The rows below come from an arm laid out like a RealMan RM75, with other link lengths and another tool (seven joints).
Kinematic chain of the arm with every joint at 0, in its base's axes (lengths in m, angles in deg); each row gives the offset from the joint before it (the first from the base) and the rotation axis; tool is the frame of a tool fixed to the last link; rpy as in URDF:
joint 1: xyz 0 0 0.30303 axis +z
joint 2: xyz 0 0 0 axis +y
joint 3: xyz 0 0 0.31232 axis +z
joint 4: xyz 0 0 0 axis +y
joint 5: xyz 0 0 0.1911 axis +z
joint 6: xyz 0 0 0 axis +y
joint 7: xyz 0 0 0.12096 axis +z
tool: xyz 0.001 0.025 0.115 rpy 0 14.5 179.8
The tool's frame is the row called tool.
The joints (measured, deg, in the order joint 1, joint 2, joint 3, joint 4, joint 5, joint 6, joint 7), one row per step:
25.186 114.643 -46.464 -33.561 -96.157 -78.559 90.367
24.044 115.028 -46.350 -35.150 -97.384 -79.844 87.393
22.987 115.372 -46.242 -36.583 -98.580 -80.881 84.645
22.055 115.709 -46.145 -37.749 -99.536 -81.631 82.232
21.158 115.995 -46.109 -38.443 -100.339 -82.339 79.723
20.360 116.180 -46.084 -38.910 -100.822 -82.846 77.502
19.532 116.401 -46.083 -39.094 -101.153 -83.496 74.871
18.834 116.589 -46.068 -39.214 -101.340 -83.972 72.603
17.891 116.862 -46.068 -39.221 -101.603 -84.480 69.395
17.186 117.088 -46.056 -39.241 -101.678 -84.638 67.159
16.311 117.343 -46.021 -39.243 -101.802 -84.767 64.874
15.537 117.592 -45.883 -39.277 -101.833 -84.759 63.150
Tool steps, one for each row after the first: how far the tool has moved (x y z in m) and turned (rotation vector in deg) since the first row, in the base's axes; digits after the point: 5 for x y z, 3 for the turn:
0.00336 -0.00987 -0.00254 0.397 -2.421 2.872
0.00730 -0.01875 -0.00495 0.762 -4.747 5.393
0.01103 -0.02617 -0.00720 1.146 -6.704 7.433
0.01511 -0.03400 -0.01013 1.384 -8.413 9.290
0.01899 -0.04031 -0.01201 1.741 -9.801 10.766
0.02244 -0.04766 -0.01468 2.102 -11.022 12.457
0.02531 -0.05350 -0.01672 2.525 -12.021 13.846
0.02955 -0.06143 -0.02006 3.106 -13.410 15.666
0.03280 -0.06640 -0.02223 3.687 -14.400 16.756
0.03702 -0.07237 -0.02467 4.239 -15.427 17.676
0.04071 -0.07682 -0.02627 4.825 -16.196 18.134

